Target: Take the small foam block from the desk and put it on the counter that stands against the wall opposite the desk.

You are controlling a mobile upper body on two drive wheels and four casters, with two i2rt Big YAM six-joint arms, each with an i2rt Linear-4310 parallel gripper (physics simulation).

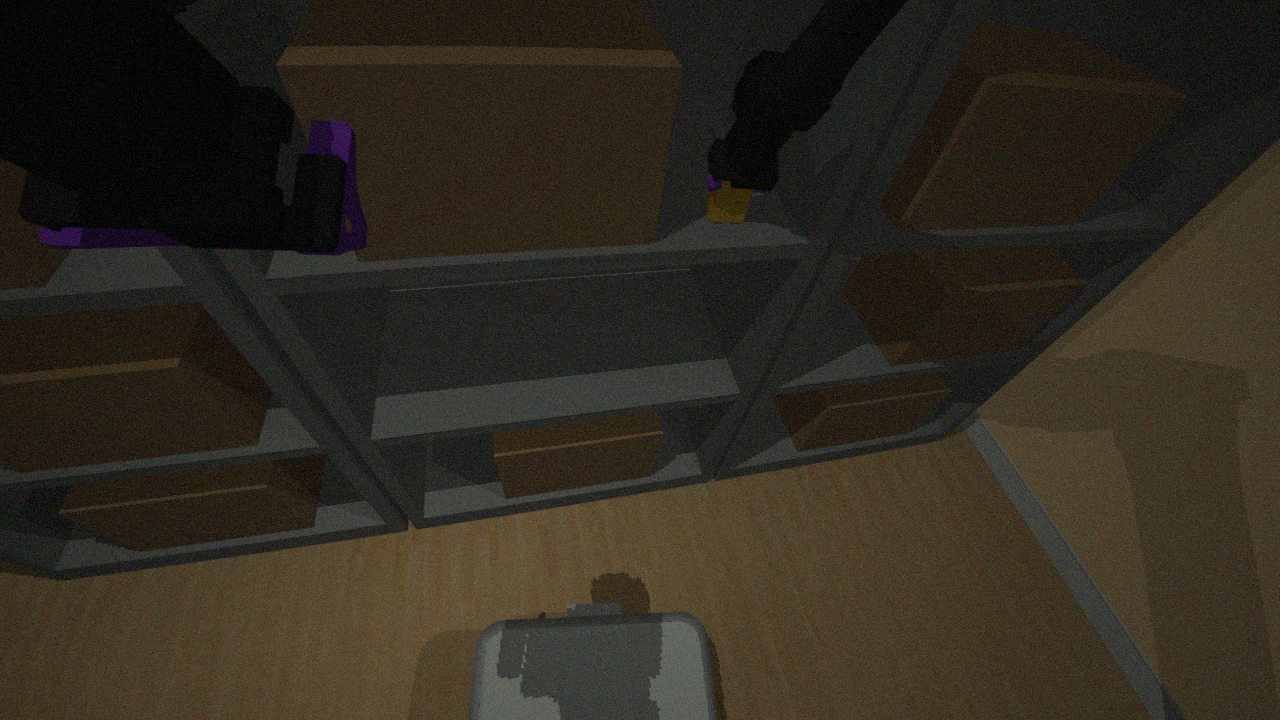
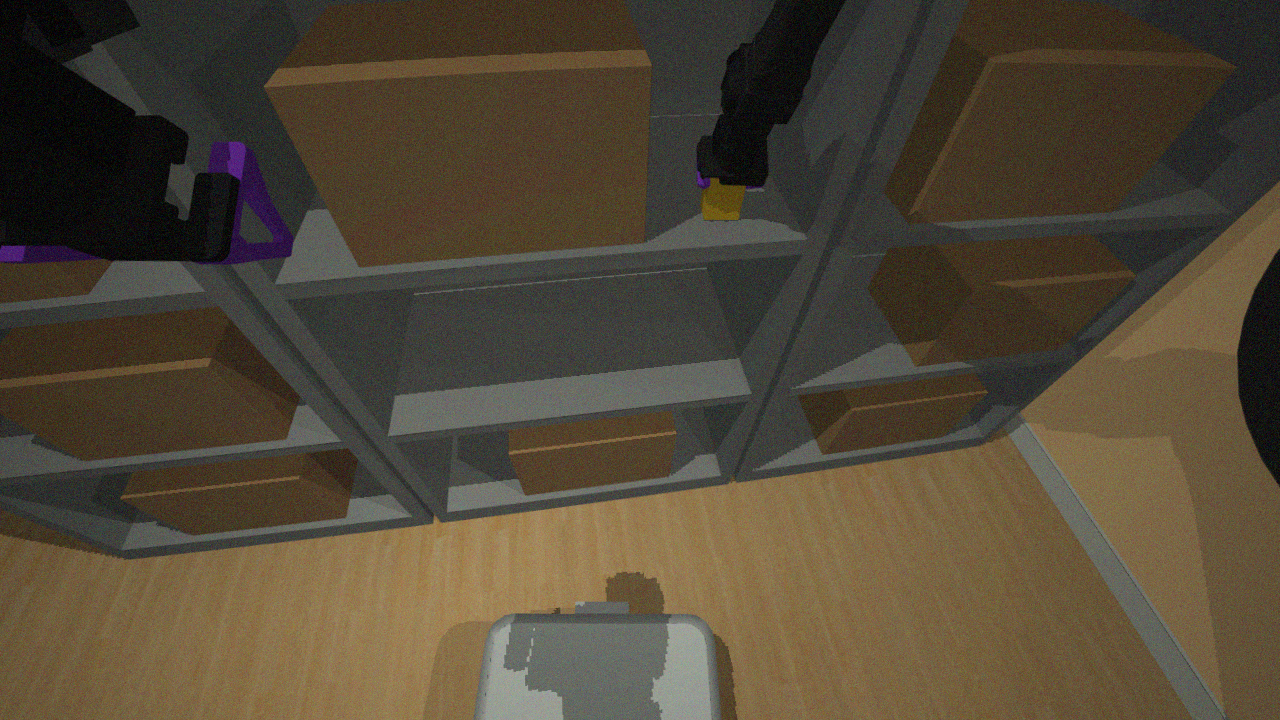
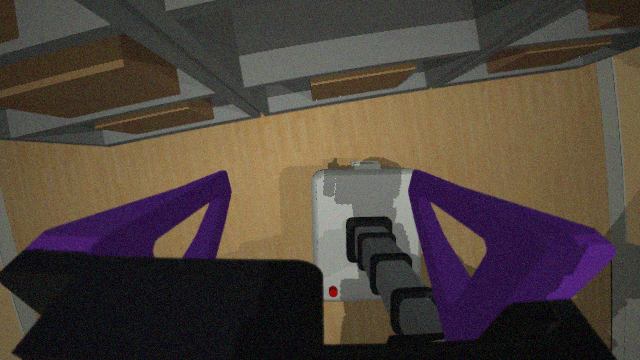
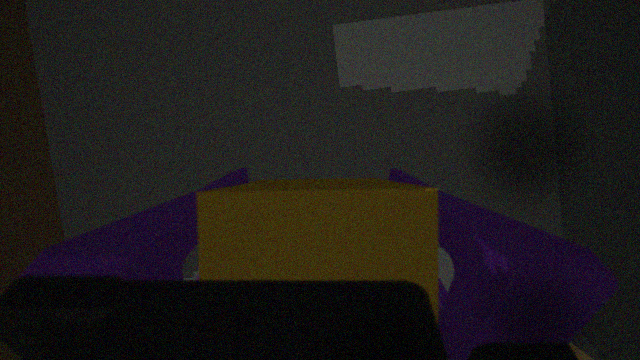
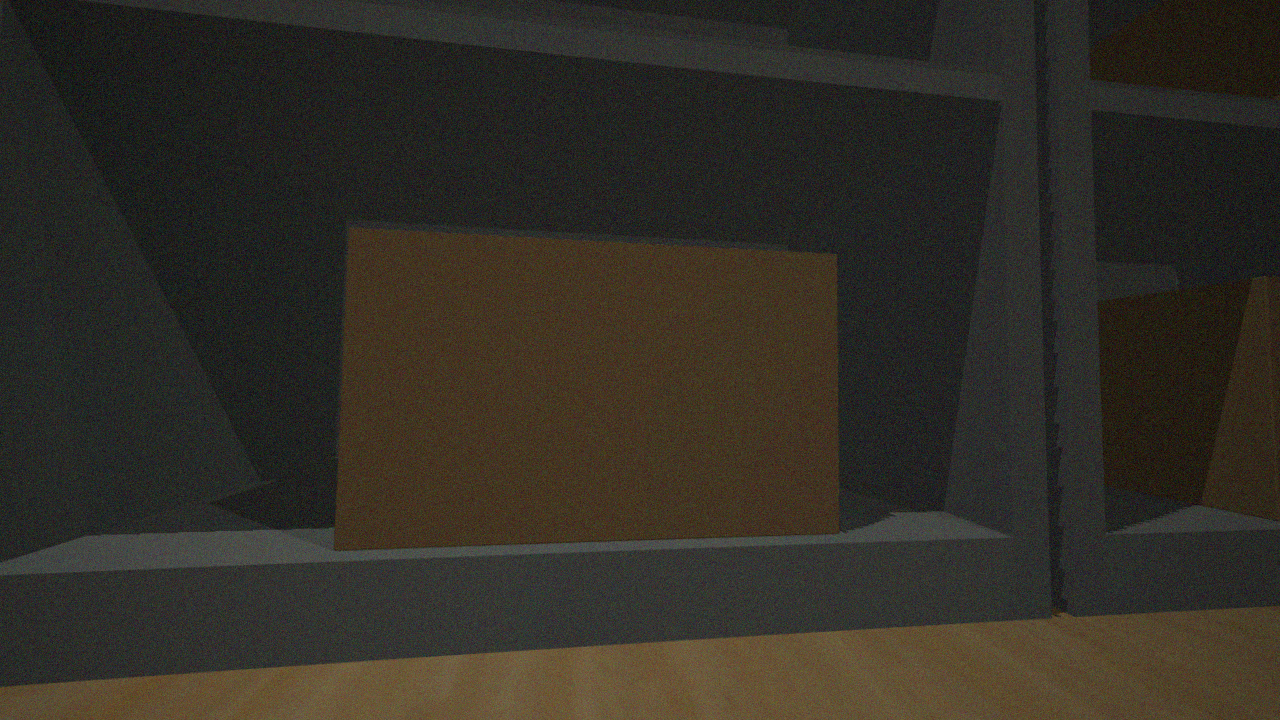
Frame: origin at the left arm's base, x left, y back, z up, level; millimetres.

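Seen in the pictures: left gripper, fingertip midpoint: [image 1: 285,235] [image 2: 222,246] [image 3: 319,180]; right gripper, fingertip midpoint: [image 1: 726,188] [image 2: 720,186] [image 4: 318,181].
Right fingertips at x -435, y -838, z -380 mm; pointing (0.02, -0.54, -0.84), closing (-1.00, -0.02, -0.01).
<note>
A point is followed by its place in that frame.
The small foam block [image 1: 728,205] @[x -432, y -792, z -383 mm] [image 2: 723,202] @[x -435, y -792, z -382 mm] [image 4: 318,235] @[x -436, y -827, z -327 mm] is yellow and sits between the purple fingers of my right gripper [image 1: 739,186] @[x -435, y -838, z -380 mm] [image 2: 726,184] @[x -435, y -838, z -380 mm] [image 4: 318,181] @[x -435, y -838, z -380 mm], which is shut on it. The block is at the right end of a middle bay of a grey shelf unit [image 1: 537,267] @[x -121, y -680, z -435 mm] [image 2: 537,262] @[x -138, y -682, z -423 mm] [image 3: 360,61] @[x -151, y -704, z -876 mm] [image 5: 537,601] @[x -142, y -683, z -1372 mm], over the shelf board beside a large brown box. I cannot tell whether it touches the board. My left gripper [image 1: 201,241] [image 2: 138,257] [image 3: 319,180] @[x -3, y -354, z -127 mm] is open and empty, in front of the unit. I cannot make out the desk or a separate counter.
The large brown box [image 1: 501,152] @[x -84, y -695, z -257 mm] [image 2: 483,161] @[x -87, y -695, z -260 mm] stands left of the right gripper. An upright divider [image 1: 771,344] [image 2: 787,344] is close on its right. More brown boxes fill other bays. The pale robot base [image 1: 595,667] @[x -226, y -215, z -1150 mm] [image 2: 599,667] @[x -226, y -210, z -1150 mm] [image 3: 367,185] @[x -221, y -250, z -1150 mm] is below. A wall is at the right.
</note>
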